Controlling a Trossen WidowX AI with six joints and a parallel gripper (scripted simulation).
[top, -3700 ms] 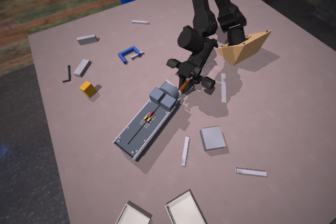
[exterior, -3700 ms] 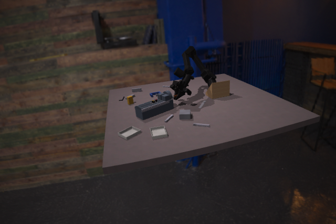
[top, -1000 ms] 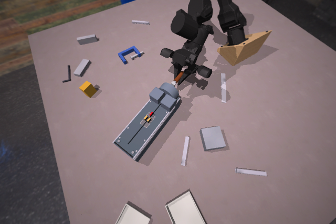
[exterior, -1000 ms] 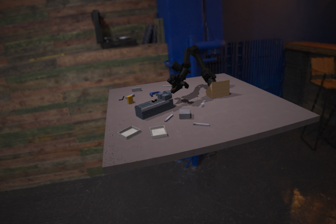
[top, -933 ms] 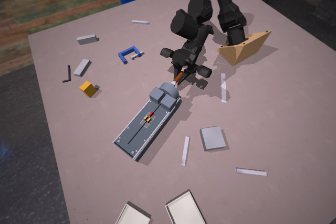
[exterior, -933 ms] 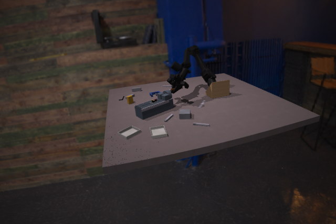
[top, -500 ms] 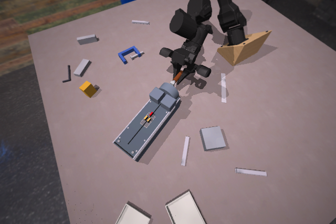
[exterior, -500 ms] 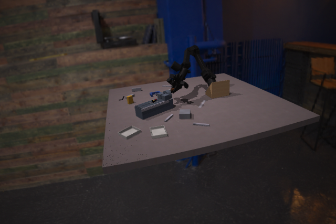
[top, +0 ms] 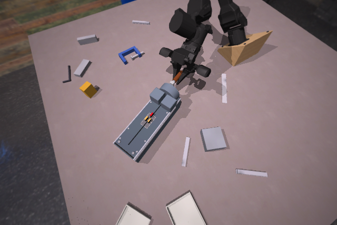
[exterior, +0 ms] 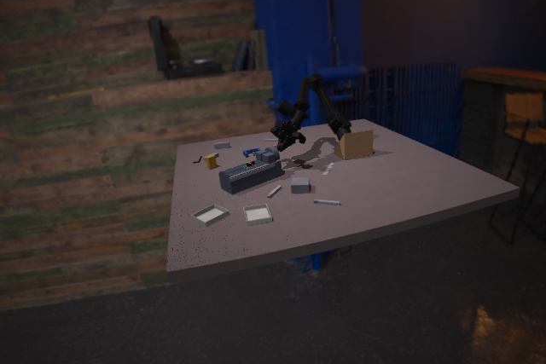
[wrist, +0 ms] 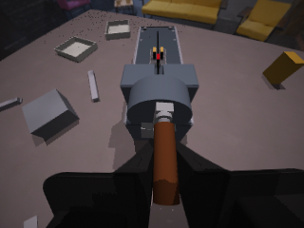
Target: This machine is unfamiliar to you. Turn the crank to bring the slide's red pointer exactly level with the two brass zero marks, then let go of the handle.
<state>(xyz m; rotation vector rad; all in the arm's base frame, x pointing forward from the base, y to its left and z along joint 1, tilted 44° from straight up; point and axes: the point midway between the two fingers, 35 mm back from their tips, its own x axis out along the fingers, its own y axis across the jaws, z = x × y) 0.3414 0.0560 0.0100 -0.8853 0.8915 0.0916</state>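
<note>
Now: the red pointer 13 cm ahead of my gripper tip, 6 cm to the left of it and 1 cm below it. Round my gripper tip: grey block (2 cm behind, 23 cm to the left, 8 cm below); then blue clamp (6 cm ahead, 30 cm to the right, 9 cm below); then brown crank handle (2 cm behind, 1 cm to the right, 2 cm above).
</note>
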